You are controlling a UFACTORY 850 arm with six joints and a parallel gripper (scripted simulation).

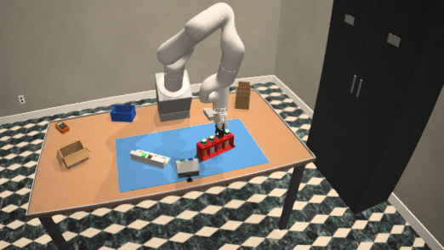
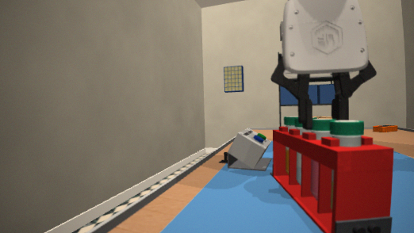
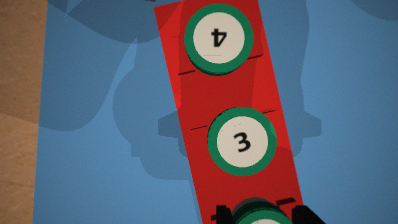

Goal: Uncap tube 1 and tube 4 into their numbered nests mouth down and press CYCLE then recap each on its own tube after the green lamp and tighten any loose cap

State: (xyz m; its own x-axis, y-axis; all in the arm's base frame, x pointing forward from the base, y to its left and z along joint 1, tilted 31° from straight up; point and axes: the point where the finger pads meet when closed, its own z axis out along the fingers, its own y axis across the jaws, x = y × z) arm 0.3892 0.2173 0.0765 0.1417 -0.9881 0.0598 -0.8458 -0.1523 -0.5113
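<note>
Right now my hand is 2 cm past the green cap, 5 cm to the right of it and 1 cm above it. Also, from my hand: key housing 14 cm ahead, 21 cm to the right, 7 cm below; blue cycle key 12 cm ahead, 19 cm to the right, 6 cm below; tube cap 4 cm ahead, 10 cm to the right, 1 cm below.
</note>
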